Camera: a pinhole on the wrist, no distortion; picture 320 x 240 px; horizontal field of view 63.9 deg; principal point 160.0 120.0 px. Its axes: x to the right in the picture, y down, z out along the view. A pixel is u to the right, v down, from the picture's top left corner.
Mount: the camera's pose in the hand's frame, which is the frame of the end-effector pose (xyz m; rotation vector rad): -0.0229 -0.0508 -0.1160 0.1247 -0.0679 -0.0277
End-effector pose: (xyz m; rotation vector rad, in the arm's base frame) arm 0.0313 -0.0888 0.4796 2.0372 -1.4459 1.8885
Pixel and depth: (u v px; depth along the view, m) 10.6 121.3 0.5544
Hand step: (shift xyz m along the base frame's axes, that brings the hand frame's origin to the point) 0.4445 0.0568 -0.3564
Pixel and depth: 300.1 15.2 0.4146
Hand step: 0.3667 -0.1046 0.2082
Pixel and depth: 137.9 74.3 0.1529
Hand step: 0.0899 0.0658 0.0072
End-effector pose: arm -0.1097 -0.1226 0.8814 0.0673 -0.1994 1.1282
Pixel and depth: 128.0 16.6 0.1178
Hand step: 0.0825 -0.0887 -0.0099
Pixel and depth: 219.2 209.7 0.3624
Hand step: -0.0419 0.0052 0.2650
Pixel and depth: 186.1 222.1 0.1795
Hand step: -0.0129 -0.0260 0.0676
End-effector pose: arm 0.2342 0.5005 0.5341 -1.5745 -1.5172 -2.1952
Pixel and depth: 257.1 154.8 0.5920
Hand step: 0.2407 0.4561 0.0873
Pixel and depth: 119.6 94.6 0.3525
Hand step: 0.1400 0.1787 -0.1611
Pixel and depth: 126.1 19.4 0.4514
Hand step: 0.1219 0.3086 -0.2741
